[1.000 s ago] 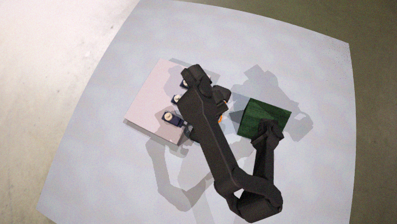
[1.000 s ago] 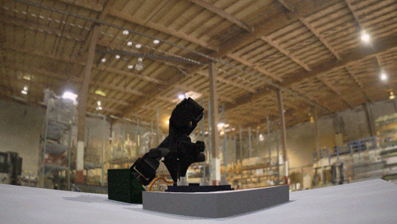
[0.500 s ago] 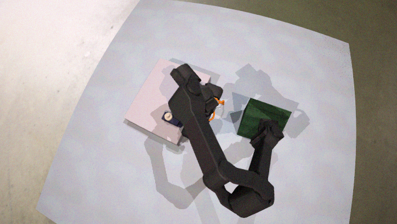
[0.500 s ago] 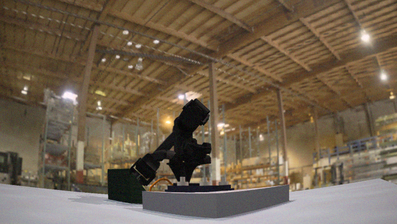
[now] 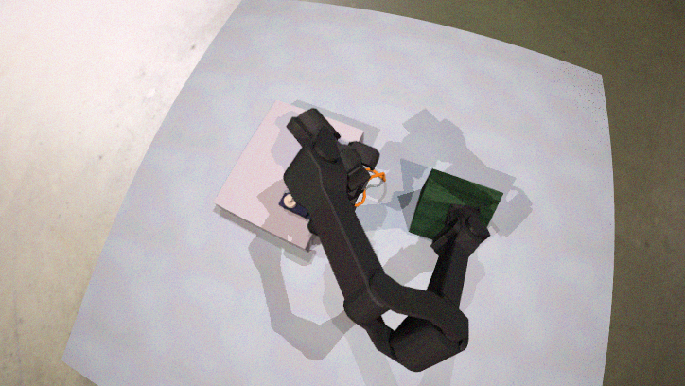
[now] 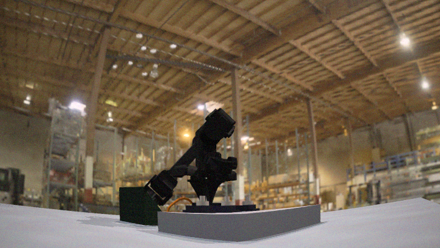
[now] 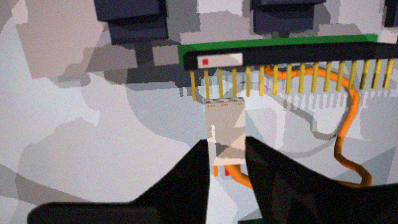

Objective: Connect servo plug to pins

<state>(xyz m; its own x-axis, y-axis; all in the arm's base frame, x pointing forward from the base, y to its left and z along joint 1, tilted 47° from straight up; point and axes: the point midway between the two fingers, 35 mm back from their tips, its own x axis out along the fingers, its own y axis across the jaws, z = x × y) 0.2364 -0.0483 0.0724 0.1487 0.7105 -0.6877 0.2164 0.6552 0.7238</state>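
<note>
Right now my gripper tip is 50 mm short of the red dot. Round my gripper tip: pale holder 190 mm ahead, 80 mm to the right, 40 mm below.
</note>
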